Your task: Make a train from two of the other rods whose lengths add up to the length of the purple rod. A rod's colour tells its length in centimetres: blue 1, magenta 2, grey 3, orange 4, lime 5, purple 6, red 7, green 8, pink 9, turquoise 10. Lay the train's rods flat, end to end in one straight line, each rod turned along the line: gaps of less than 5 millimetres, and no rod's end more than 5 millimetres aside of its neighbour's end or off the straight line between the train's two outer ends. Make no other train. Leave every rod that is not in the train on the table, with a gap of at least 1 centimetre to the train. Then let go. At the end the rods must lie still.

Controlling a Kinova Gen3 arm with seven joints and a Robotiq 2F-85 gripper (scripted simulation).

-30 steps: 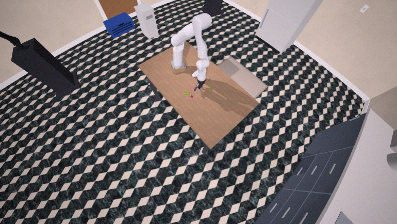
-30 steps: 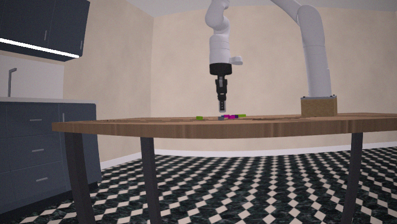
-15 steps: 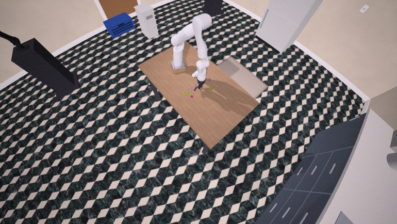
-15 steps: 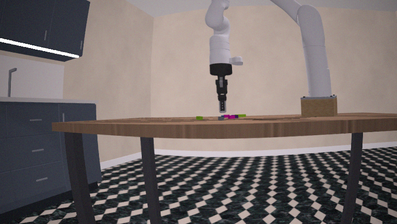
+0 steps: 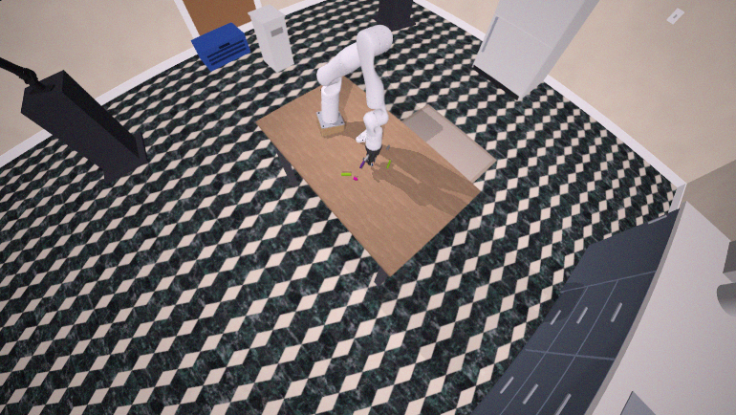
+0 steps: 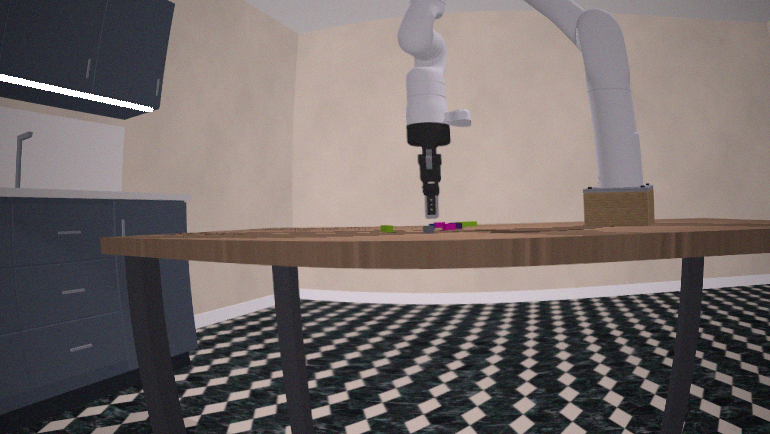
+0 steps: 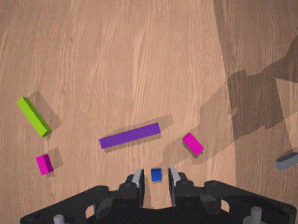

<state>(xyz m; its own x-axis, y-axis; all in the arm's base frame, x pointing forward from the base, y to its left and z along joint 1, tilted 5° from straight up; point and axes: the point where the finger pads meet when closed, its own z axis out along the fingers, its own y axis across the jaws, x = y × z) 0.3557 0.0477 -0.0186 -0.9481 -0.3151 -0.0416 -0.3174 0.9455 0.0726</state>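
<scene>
My hand is 3 cm above the blue rod. The rest, counted from my hand: purple rod (3 cm behind, 4 cm to the right, 3 cm below); then grey rod (5 cm behind, 14 cm to the left, 3 cm below).
</scene>
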